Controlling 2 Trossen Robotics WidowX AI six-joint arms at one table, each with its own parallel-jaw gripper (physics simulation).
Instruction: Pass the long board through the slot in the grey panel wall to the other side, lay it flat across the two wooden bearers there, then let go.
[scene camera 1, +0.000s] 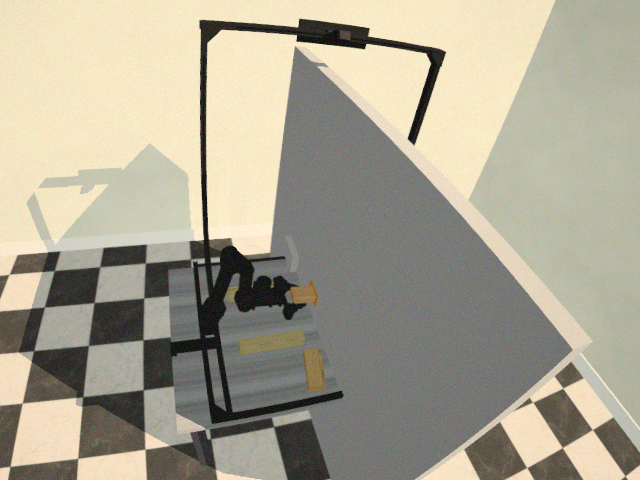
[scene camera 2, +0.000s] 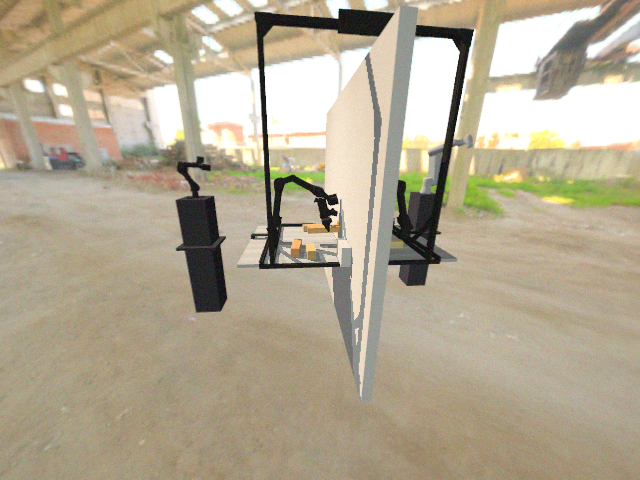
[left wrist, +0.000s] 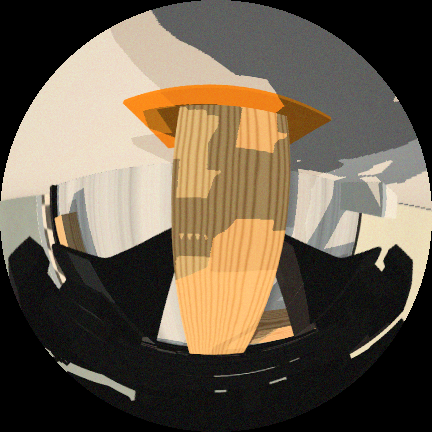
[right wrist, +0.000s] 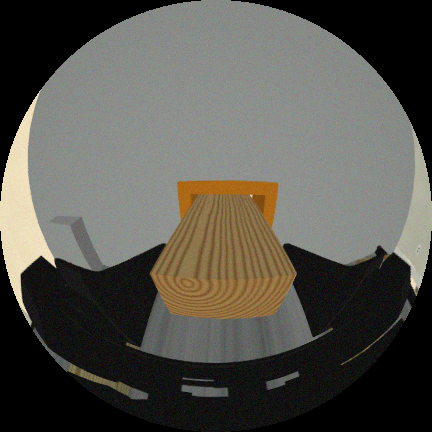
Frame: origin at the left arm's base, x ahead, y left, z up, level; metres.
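Seen in the pictures: left gripper, fingertip midpoint: (scene camera 2: 328, 230) (left wrist: 224, 232); right gripper, fingertip midpoint: (scene camera 1: 303, 295) (right wrist: 227, 250); right arm's base, link origin: (scene camera 1: 208, 328) (scene camera 2: 404, 236).
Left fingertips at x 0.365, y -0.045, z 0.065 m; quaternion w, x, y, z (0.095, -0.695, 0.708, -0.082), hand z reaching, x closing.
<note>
Offsets run from my left fingertips to a thing's top centre. "spot": to the spot under its first point. Level surfaces: height alone.
The long wooden board @[0.037 m ahead, 0.001 m right, 0.037 m up] (left wrist: 229, 225) (right wrist: 223, 250) (scene camera 1: 301, 295) (scene camera 2: 318, 229) runs through the orange-framed slot @[spot: 0.066 m ahead, 0.015 m left, 0.047 m up] (left wrist: 201, 96) (right wrist: 225, 187) (scene camera 1: 312, 292) in the grey panel wall (scene camera 1: 390, 286) (scene camera 2: 351, 190) (right wrist: 221, 100). My left gripper (scene camera 2: 328, 221) (left wrist: 224, 232) is shut on the board on its side of the wall. The board's free end sticks out on the other side, in the air between the open fingers of my right gripper (right wrist: 223, 261) (scene camera 1: 289, 297), which do not touch it. A pale wooden bar @[0.321 m ahead, 0.152 m left, 0.040 m down] (scene camera 1: 271, 342) and a shorter brown bar @[0.191 m ahead, 0.299 m left, 0.046 m down] (scene camera 1: 314, 370) lie on the table below.
A black frame (scene camera 1: 204, 143) (scene camera 2: 263, 143) stands over the grey table @[0.084 m down] (scene camera 1: 270, 376). Two small wooden blocks @[0.209 m back, 0.147 m right, 0.034 m down] (scene camera 2: 296, 248) @[0.129 m back, 0.213 m right, 0.034 m down] (scene camera 2: 310, 250) lie on the left arm's side. A black pedestal (scene camera 2: 201, 248) stands apart. A grey bracket @[spot: 0.137 m ahead, 0.225 m right, 0.014 m down] (right wrist: 80, 238) sits on the wall.
</note>
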